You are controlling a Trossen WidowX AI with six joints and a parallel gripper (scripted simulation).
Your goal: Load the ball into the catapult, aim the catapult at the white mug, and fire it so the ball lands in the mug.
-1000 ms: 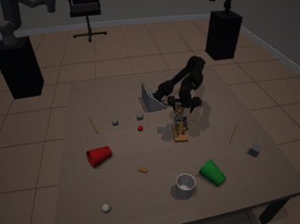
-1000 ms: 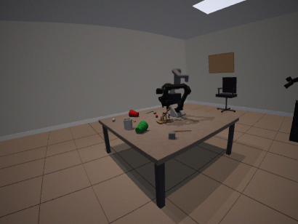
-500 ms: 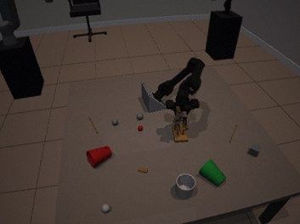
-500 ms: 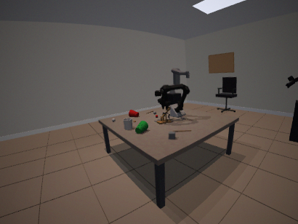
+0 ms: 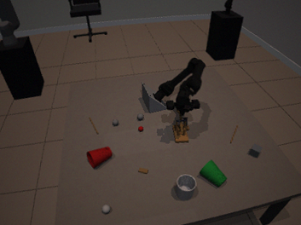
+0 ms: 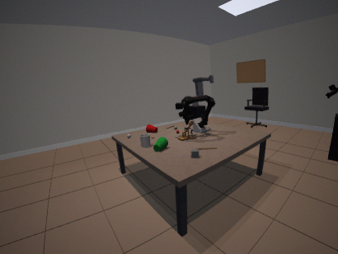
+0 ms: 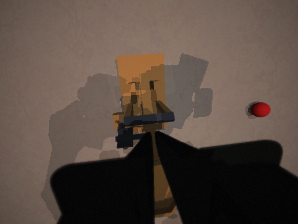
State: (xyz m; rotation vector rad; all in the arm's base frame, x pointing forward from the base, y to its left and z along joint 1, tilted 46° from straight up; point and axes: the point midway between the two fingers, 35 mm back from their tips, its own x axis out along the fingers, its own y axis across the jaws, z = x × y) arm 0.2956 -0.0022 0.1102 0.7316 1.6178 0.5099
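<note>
Now: gripper tip 10 mm past the wooden catapult, 20 mm to the right of it and 70 mm above it. The rest, counted from my gripper tip: white mug: 410 mm ahead, 120 mm to the right, 110 mm below; red ball: 80 mm behind, 240 mm to the right, 130 mm below; small wood block: 230 mm ahead, 290 mm to the right, 140 mm below.
</note>
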